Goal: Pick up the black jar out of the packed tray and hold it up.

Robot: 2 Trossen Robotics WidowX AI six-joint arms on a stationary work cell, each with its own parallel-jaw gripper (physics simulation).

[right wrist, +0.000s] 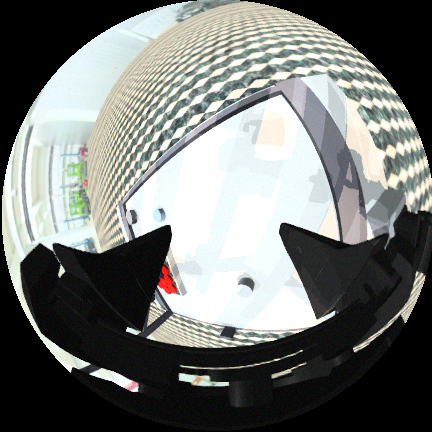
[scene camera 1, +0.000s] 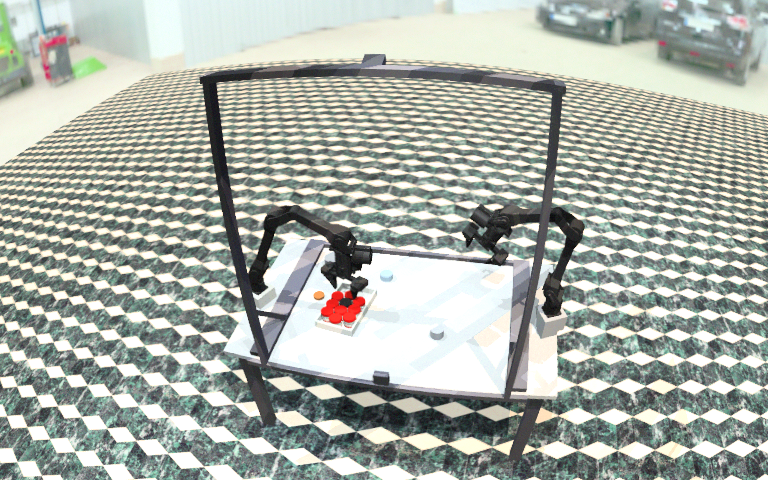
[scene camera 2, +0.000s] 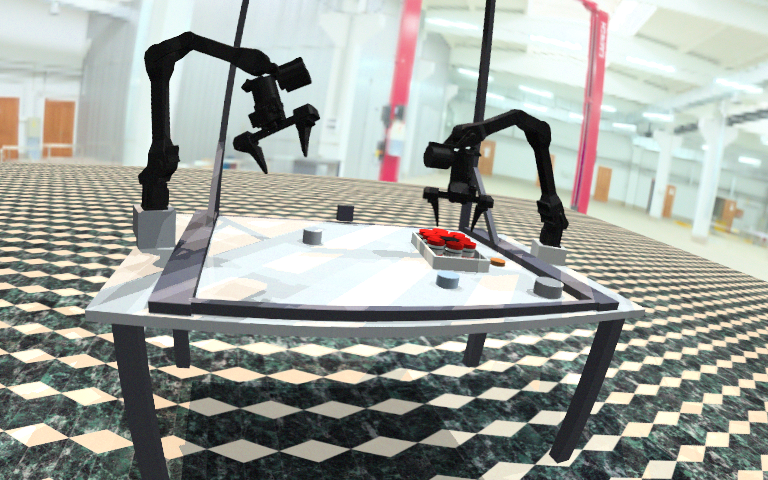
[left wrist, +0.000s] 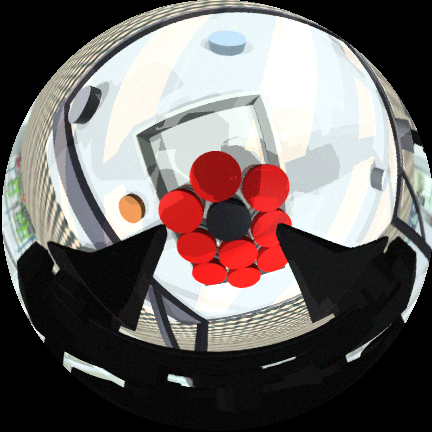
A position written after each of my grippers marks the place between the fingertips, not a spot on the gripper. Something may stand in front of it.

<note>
In view: my left gripper [scene camera 2: 454,229], my right gripper [scene camera 2: 285,165], a black jar [left wrist: 227,220], a red-lidded jar [left wrist: 214,175], a red-lidded jar [left wrist: 265,187], a red-lidded jar [left wrist: 263,224], a red-lidded jar [left wrist: 239,253] and a red-lidded jar [left wrist: 213,271].
My left gripper is seen too in scene camera 1 [scene camera 1: 345,293] and in the left wrist view [left wrist: 222,229]. My right gripper shows as well in the right wrist view [right wrist: 226,229] and in scene camera 1 [scene camera 1: 476,255].
</note>
